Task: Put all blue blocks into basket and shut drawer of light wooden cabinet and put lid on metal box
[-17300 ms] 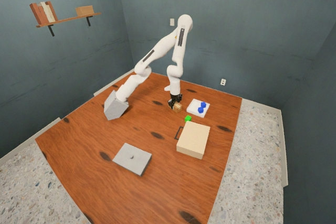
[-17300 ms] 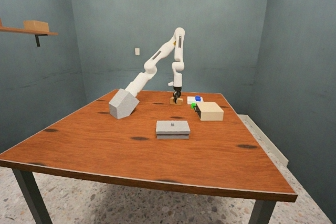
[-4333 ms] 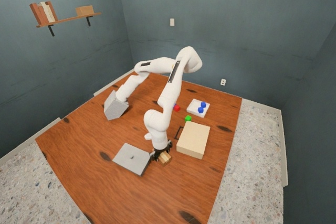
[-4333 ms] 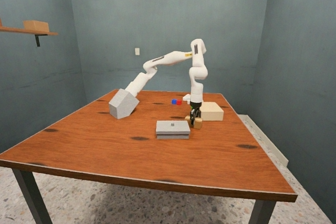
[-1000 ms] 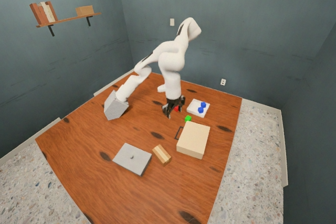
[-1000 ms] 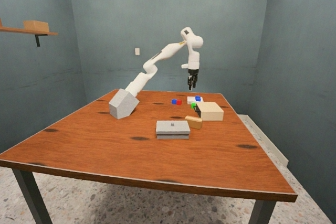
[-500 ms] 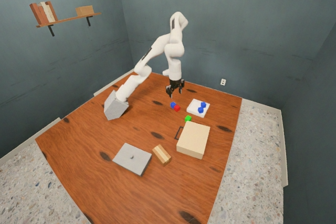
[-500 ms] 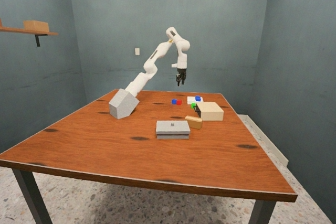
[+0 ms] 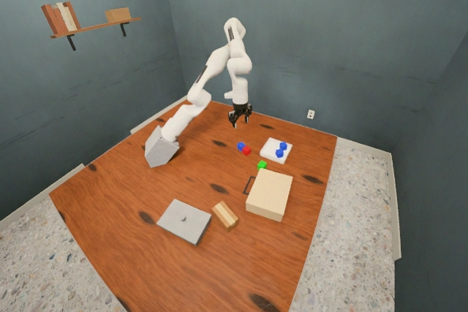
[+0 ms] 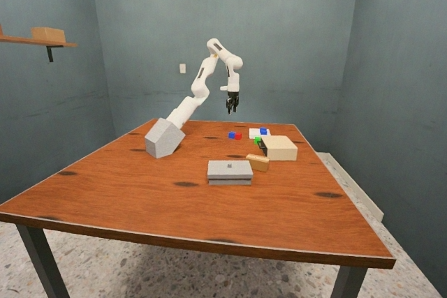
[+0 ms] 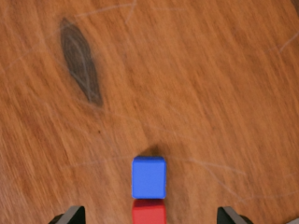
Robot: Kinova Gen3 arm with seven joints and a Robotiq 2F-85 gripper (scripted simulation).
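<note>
Now: hand 50 mm short of the red block and 170 mm above it. Round my hand: white basket: 160 mm ahead, 130 mm to the left, 180 mm below; light wooden cabinet: 330 mm ahead, 130 mm to the right, 150 mm below; green block: 190 mm ahead, 20 mm to the right, 170 mm below.
</note>
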